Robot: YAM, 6 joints.
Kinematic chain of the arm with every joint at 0, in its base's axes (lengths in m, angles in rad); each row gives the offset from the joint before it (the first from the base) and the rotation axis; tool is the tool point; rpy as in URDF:
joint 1: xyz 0 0 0.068 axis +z
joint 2: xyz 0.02 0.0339 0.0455 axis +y
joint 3: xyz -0.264 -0.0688 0 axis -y
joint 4: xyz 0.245 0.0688 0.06 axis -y
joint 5: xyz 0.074 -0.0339 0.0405 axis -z
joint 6: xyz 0.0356 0 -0.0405 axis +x
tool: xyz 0 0 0 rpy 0 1.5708 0
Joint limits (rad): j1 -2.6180..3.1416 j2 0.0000..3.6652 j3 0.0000..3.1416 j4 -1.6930..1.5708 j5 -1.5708..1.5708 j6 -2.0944..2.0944
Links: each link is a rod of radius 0.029 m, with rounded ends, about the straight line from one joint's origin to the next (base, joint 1, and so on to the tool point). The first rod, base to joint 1, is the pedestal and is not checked.
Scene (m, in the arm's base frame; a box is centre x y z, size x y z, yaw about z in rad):
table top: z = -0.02
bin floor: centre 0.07 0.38 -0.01 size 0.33 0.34 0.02 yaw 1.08
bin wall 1: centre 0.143 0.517 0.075 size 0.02 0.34 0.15 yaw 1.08
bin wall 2: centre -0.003 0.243 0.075 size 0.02 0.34 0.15 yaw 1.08
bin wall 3: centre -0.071 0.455 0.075 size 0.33 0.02 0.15 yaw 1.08
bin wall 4: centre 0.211 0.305 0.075 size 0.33 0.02 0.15 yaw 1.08
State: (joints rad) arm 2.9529 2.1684 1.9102 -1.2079 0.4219 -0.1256
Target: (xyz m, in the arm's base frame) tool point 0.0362 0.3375 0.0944
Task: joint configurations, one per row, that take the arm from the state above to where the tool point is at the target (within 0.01 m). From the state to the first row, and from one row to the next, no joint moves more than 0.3 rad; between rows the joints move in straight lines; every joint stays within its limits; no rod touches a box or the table.
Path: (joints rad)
1: 2.6659 2.1153 1.8463 -1.2540 0.4455 -0.1256
2: 2.3789 2.0622 1.7824 -1.3002 0.4691 -0.1256
3: 2.0919 2.0091 1.7185 -1.3463 0.4927 -0.1256
4: 1.8049 1.9560 1.6546 -1.3924 0.5163 -0.1256
5: 1.5179 1.9029 1.5907 -1.4386 0.5399 -0.1256
6: 1.5173 2.0809 1.5169 -1.4032 0.5331 -0.1256
7: 1.5167 2.2589 1.4430 -1.3679 0.5263 -0.1256

